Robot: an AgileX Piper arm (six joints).
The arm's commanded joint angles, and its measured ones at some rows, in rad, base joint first. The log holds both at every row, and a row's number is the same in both.
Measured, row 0:
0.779, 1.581, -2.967, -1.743, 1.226, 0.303
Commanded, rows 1 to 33:
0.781, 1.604, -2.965, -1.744, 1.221, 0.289
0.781, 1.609, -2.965, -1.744, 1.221, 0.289
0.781, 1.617, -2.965, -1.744, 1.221, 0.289
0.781, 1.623, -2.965, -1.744, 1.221, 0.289
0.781, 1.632, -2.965, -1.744, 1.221, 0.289
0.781, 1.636, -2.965, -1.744, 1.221, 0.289
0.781, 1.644, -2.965, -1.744, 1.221, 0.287
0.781, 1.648, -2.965, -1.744, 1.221, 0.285
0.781, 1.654, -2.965, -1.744, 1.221, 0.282
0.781, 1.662, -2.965, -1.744, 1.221, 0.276
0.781, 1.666, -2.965, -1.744, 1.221, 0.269
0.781, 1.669, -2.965, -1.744, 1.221, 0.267
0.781, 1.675, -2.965, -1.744, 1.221, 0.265
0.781, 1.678, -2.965, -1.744, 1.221, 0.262
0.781, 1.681, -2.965, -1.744, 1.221, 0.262
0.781, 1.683, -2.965, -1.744, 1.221, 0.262
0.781, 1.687, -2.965, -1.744, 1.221, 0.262
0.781, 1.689, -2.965, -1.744, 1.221, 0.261
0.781, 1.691, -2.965, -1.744, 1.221, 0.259
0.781, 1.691, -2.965, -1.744, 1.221, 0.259
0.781, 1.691, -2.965, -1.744, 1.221, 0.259
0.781, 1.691, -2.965, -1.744, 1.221, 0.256
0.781, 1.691, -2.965, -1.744, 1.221, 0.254
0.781, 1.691, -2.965, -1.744, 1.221, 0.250
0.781, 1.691, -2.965, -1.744, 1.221, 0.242
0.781, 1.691, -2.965, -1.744, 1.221, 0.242
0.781, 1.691, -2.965, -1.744, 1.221, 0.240
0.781, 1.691, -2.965, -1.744, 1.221, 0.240
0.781, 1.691, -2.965, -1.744, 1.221, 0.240
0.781, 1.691, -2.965, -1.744, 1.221, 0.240
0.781, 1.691, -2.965, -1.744, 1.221, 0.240
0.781, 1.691, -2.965, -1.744, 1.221, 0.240
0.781, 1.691, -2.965, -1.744, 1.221, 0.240
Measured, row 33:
0.779, 1.691, -2.967, -1.745, 1.226, 0.254
